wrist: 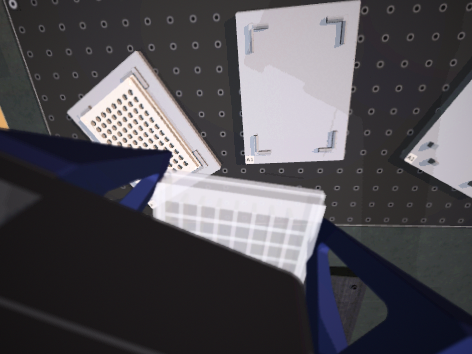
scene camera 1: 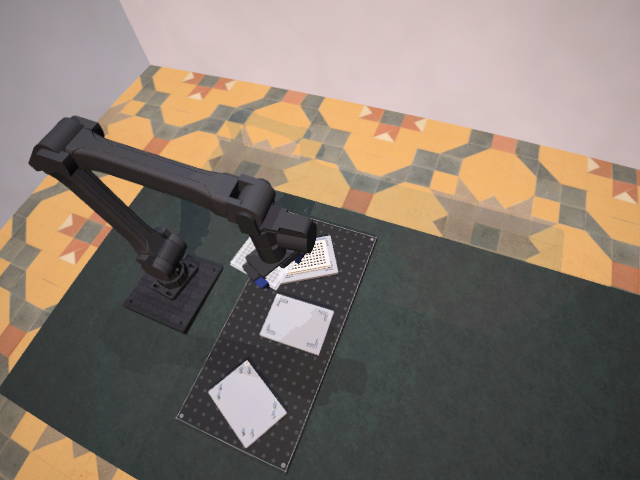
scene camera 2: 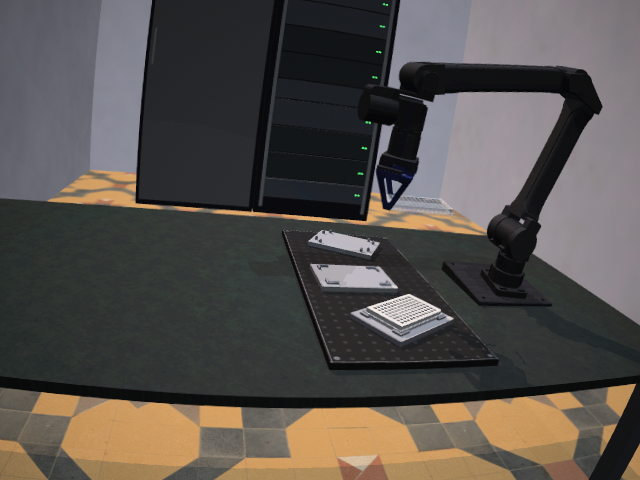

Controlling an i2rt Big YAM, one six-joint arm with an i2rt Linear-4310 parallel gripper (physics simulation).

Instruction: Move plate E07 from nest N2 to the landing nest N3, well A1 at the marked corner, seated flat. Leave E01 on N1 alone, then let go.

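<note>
My gripper [scene camera 1: 280,270] [scene camera 2: 388,205] [wrist: 244,195] is shut on the clear plate E07 [scene camera 1: 241,257] [scene camera 2: 426,205] [wrist: 270,225], one blue finger at each side. It holds the plate high above the board, roughly level. In the wrist view the black gripper body hides the plate's near part. Cream plate E01 [scene camera 1: 317,253] [scene camera 2: 405,311] [wrist: 135,130] sits on nest N1 [scene camera 1: 333,269] [scene camera 2: 374,324] [wrist: 159,97]. The middle nest N2 [scene camera 1: 297,325] [scene camera 2: 354,277] [wrist: 295,100], with L-shaped corner brackets, is empty. Nest N3 [scene camera 1: 247,403] [scene camera 2: 343,243] [wrist: 450,140], with paired pegs, is empty; its A1 label shows in the wrist view.
All three nests stand on a black perforated board [scene camera 1: 305,374] [scene camera 2: 336,330] [wrist: 200,60] on the dark green table [scene camera 1: 465,361] [scene camera 2: 155,299]. The arm's base plate [scene camera 1: 149,310] [scene camera 2: 467,286] [wrist: 347,295] stands beside the board. A server rack [scene camera 2: 310,209] stands beyond the table.
</note>
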